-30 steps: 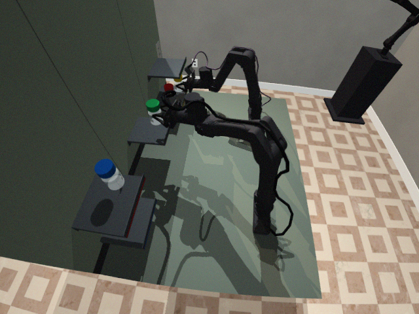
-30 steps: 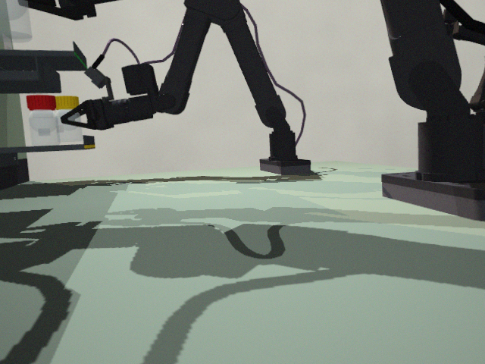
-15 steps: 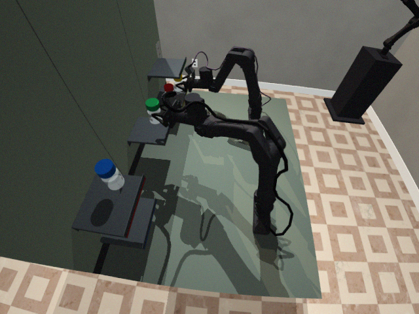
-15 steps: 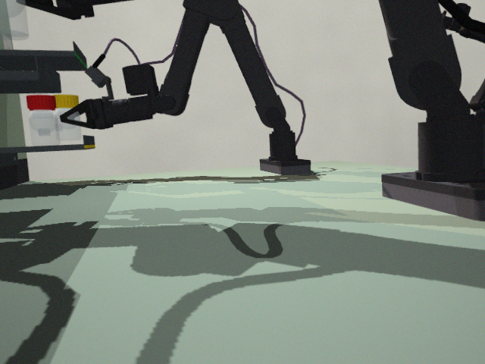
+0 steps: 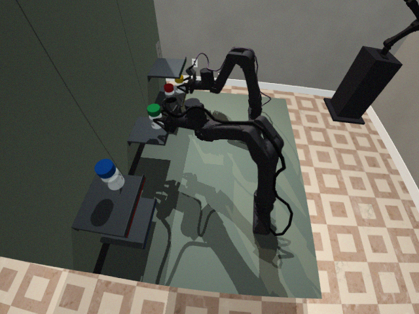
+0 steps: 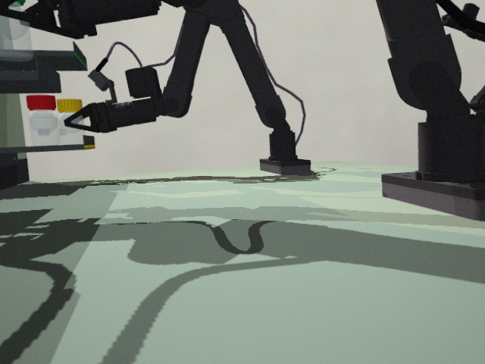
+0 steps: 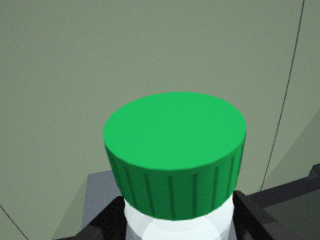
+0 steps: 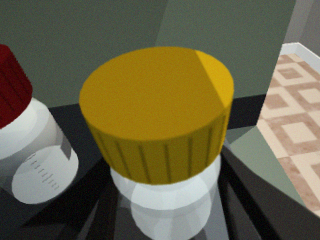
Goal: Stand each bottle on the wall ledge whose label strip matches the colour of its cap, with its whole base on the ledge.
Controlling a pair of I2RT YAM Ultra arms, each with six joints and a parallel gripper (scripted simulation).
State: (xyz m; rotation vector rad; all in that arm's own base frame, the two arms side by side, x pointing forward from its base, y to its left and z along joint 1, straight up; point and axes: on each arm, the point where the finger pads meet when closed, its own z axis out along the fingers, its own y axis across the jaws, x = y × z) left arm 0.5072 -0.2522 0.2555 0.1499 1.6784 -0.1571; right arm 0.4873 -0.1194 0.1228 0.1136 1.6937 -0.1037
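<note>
The yellow-capped bottle is right at my right hand. The rest, counted from my right hand: blue-capped bottle: 78 cm to the left, 19 cm above, 6 cm ahead; then red-capped bottle: 10 cm to the left, 4 cm ahead; then green-capped bottle: 44 cm to the left, 12 cm above, 1 cm ahead.
</note>
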